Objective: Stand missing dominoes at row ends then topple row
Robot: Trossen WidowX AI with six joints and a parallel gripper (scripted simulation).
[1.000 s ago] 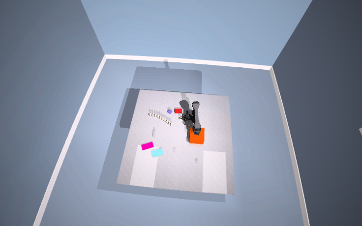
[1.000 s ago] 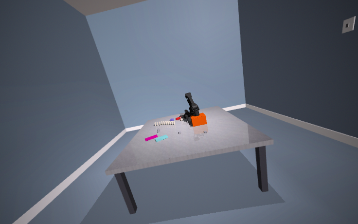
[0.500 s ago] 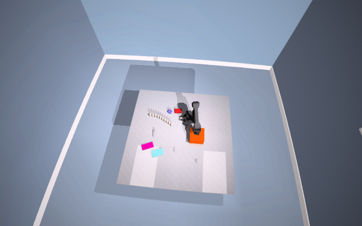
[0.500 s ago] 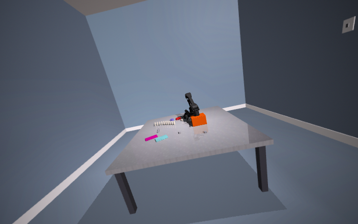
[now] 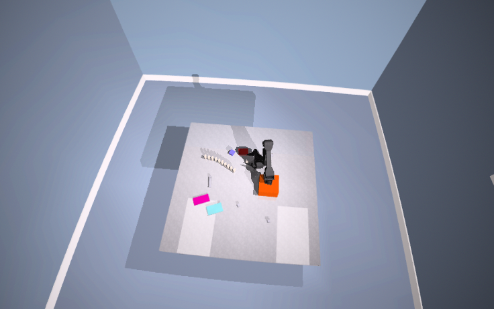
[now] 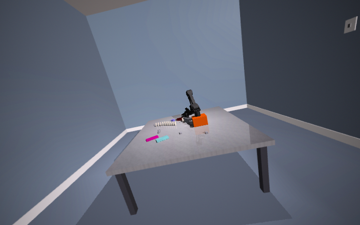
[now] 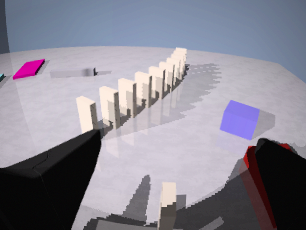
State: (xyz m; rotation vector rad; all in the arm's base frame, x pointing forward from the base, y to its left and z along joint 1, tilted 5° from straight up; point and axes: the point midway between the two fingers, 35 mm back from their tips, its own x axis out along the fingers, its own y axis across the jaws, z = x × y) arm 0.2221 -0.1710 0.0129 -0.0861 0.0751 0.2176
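Now: the red block 11 cm to the right of my gripper tip, 7 cm below it and 6 cm ahead of it. The rest, counted from my gripper tip: purple block: 16 cm ahead, 7 cm to the right, 7 cm below; then magenta tile: 46 cm to the left, 28 cm ahead, 8 cm below; then cyan block: 51 cm to the left, 13 cm ahead, 8 cm below.
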